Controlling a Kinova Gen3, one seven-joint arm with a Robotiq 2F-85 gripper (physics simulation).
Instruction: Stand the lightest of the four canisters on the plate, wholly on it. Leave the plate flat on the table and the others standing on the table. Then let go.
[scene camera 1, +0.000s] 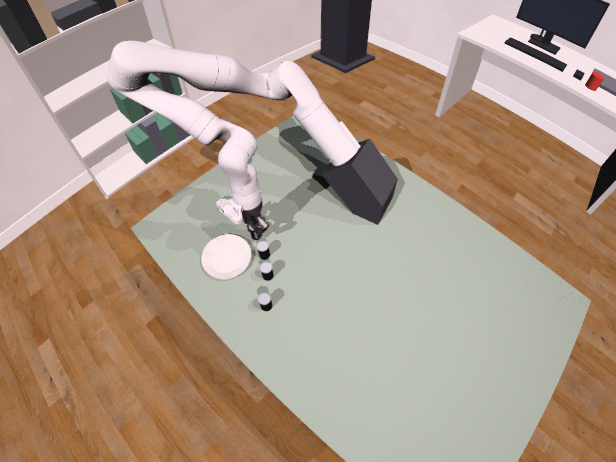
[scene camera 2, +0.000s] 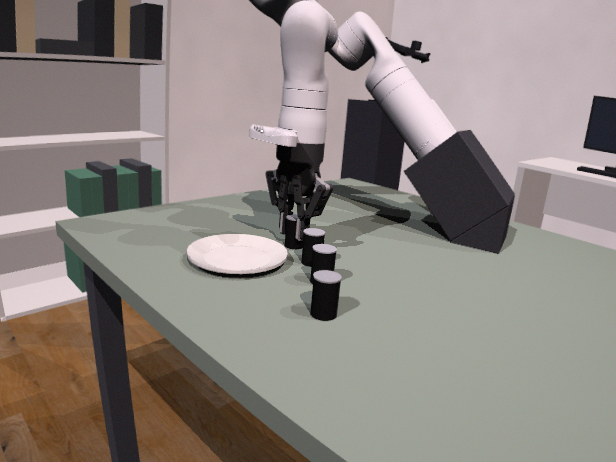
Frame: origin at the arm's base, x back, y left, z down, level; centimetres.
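Seen in the pictures: gripper, fingertip midpoint: (scene camera 1: 254, 233) (scene camera 2: 293, 236); arm's base, link origin: (scene camera 1: 345, 156) (scene camera 2: 438, 149).
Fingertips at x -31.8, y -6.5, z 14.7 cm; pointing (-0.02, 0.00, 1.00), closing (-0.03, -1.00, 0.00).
Observation:
Pixels of each thing's top centre, then the offset from my fingertips to it. Level surfaces: height alone.
- black canister, top centre: (scene camera 2: 296, 217) dz -3.3, dx +0.4, dy +0.0 cm
- white plate, top centre: (scene camera 2: 237, 250) (scene camera 1: 225, 255) dz +0.2, dx -11.2, dy +0.0 cm
- green table, surface height: dz +1.8 cm
My gripper (scene camera 1: 257, 231) (scene camera 2: 292, 228) points down and is shut on a black canister (scene camera 2: 294, 240). That canister is upright, low at the table, behind the row; whether its base touches the table I cannot tell. Three like canisters with pale grey tops stand upright on the table: one (scene camera 1: 264, 251) (scene camera 2: 309, 249) nearest the gripper, a middle one (scene camera 1: 267, 272) (scene camera 2: 324, 261), and one (scene camera 1: 265, 303) (scene camera 2: 325, 298) at the front in scene camera 2. The white plate (scene camera 1: 206, 260) (scene camera 2: 196, 254) lies flat beside the row, with no canister on it. The canisters' weights cannot be seen.
The green table (scene camera 1: 400, 325) (scene camera 2: 450, 350) bears everything; its edge runs close to the plate's outer side. The arm's dark base block (scene camera 1: 362, 182) (scene camera 2: 462, 190) stands at the back. A shelf unit (scene camera 1: 105, 187) (scene camera 2: 167, 100) stands beyond the table.

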